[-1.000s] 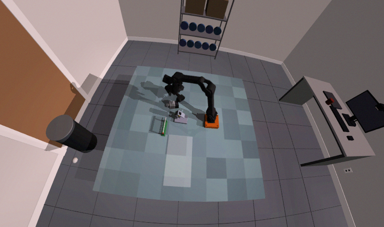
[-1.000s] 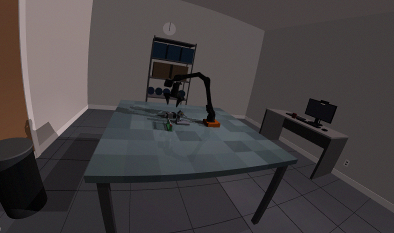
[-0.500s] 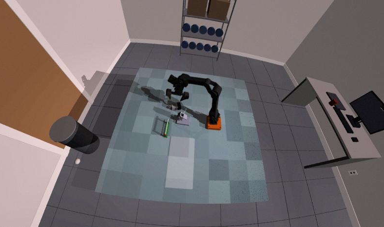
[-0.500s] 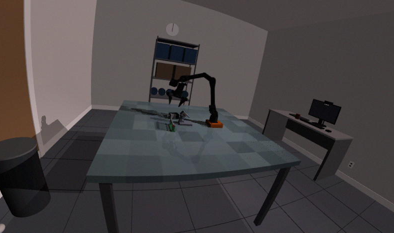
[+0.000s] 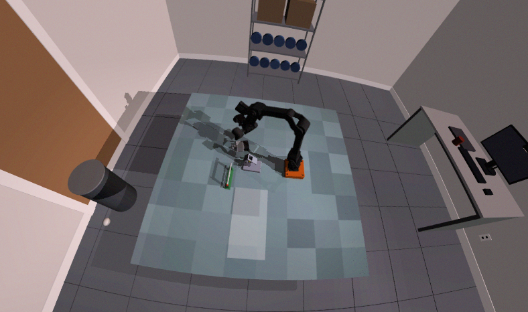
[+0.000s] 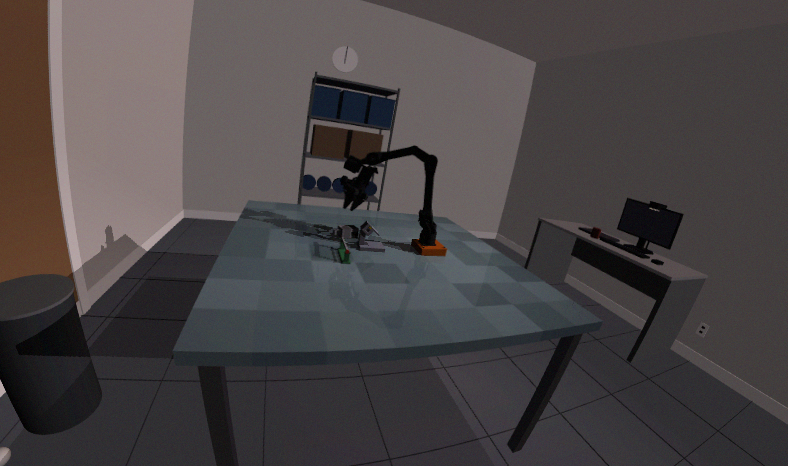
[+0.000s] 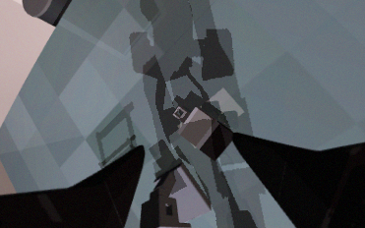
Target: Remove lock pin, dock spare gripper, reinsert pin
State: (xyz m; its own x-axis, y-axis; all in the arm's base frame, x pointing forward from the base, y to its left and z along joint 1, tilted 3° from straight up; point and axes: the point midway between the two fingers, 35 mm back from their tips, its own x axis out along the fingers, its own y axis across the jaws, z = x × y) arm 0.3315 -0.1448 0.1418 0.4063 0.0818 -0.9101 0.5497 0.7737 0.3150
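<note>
Now: the spare gripper 10 cm below my gripper tip. The rest, counted from my gripper tip: green bracket (5 cm ahead, 23 cm to the left, 10 cm below); grey mount (7 cm behind, 13 cm to the left, 7 cm below).
</note>
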